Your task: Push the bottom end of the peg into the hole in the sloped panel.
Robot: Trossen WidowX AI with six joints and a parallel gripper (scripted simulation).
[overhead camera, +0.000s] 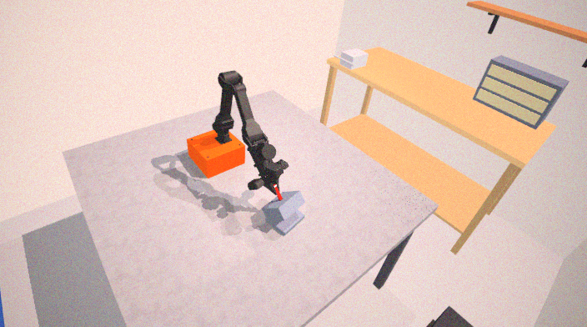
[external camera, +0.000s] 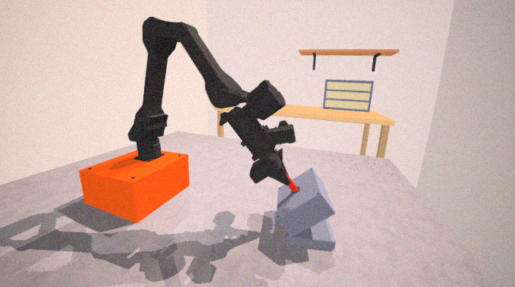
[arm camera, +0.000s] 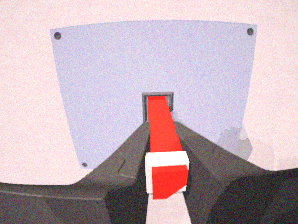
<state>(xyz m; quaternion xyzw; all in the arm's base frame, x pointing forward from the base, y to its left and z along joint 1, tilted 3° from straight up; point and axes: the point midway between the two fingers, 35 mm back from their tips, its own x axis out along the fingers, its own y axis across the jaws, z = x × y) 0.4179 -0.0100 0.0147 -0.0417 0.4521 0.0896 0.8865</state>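
My gripper tip is now 3 cm short of the grey sloped panel, 1 cm to the right of it and 4 cm above it. The rest, counted from my gripper tip: red peg 1 cm behind, 1 cm above.
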